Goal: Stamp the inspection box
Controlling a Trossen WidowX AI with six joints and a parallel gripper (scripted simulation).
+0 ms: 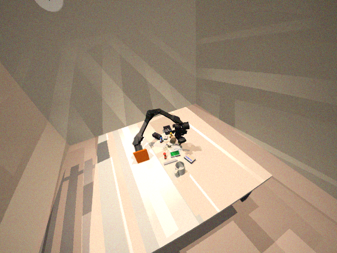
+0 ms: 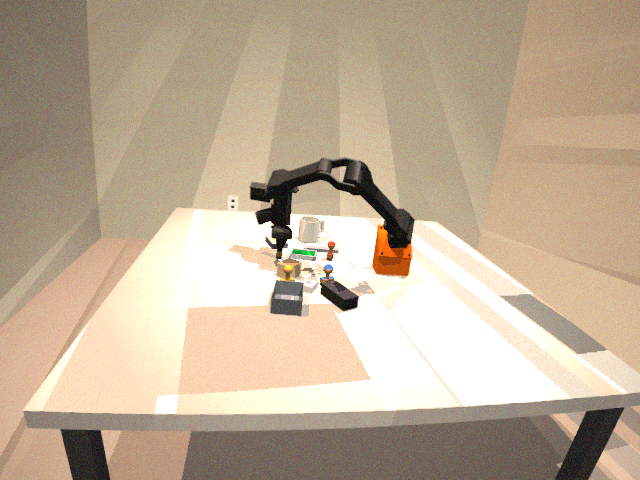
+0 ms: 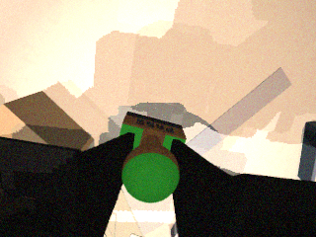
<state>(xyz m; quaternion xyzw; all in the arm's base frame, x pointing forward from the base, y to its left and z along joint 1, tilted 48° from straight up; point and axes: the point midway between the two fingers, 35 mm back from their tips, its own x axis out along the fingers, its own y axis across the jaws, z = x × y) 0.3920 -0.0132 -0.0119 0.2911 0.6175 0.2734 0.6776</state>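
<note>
Right now my gripper tip is 90 mm past the green ink pad, 80 mm to the left of it and 50 mm above it. Round my gripper tip: green-knobbed stamp: right at my gripper tip; then yellow-knobbed stamp: 160 mm to the left, 30 mm below, 20 mm behind; then pale card: 120 mm behind, 50 mm below, 40 mm to the left.
</note>
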